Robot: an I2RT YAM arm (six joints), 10 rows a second.
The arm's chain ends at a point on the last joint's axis. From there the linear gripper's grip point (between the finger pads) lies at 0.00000 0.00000 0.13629 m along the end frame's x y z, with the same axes.
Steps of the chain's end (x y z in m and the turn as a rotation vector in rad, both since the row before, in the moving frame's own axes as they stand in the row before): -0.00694 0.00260 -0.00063 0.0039 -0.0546 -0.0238; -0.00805 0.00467 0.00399 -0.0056 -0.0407 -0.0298; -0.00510 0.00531 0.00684 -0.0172 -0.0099 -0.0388; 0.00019 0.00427 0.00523 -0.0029 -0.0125 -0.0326
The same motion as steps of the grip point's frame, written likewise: -0.01438 0.00216 -0.00083 0.0039 -0.0546 -0.0238; -0.01358 0.00552 0.00388 -0.0056 -0.0407 -0.0298; -0.00640 0.00768 0.00681 -0.0172 -0.0099 -0.0388; -0.00151 0.00469 0.00522 -0.0029 -0.0125 -0.0326
